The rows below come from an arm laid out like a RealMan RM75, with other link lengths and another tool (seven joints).
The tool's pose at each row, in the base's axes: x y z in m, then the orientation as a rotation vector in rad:
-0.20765 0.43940 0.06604 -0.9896 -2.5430 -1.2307
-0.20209 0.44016 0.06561 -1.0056 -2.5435 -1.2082
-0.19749 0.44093 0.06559 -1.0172 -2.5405 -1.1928
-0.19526 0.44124 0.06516 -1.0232 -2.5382 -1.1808
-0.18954 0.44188 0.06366 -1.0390 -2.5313 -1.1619
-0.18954 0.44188 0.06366 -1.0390 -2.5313 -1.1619
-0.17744 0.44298 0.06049 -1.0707 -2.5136 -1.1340
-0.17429 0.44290 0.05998 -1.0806 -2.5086 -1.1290
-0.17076 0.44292 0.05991 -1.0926 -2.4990 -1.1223
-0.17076 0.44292 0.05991 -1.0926 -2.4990 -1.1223
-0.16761 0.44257 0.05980 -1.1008 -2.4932 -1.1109
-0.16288 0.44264 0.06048 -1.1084 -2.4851 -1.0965
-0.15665 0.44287 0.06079 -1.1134 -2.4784 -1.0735
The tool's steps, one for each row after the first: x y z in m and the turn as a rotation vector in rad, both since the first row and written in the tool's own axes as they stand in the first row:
-0.00408 0.00350 0.00165 0.0131 -0.0066 0.0114
-0.00726 0.00668 0.00290 0.0220 -0.0091 0.0213
-0.00899 0.00793 0.00374 0.0294 -0.0096 0.0276
-0.01368 0.01079 0.00602 0.0399 -0.0115 0.0422
-0.01368 0.01079 0.00602 0.0399 -0.0115 0.0422
-0.02373 0.01672 0.01066 0.0541 -0.0139 0.0714
-0.02640 0.01831 0.01139 0.0559 -0.0154 0.0795
-0.02914 0.02046 0.01197 0.0586 -0.0148 0.0914
-0.02914 0.02046 0.01197 0.0586 -0.0148 0.0914
-0.03179 0.02218 0.01223 0.0651 -0.0144 0.1005
-0.03513 0.02558 0.01253 0.0738 -0.0119 0.1113
-0.03970 0.02974 0.01340 0.0891 -0.0084 0.1220

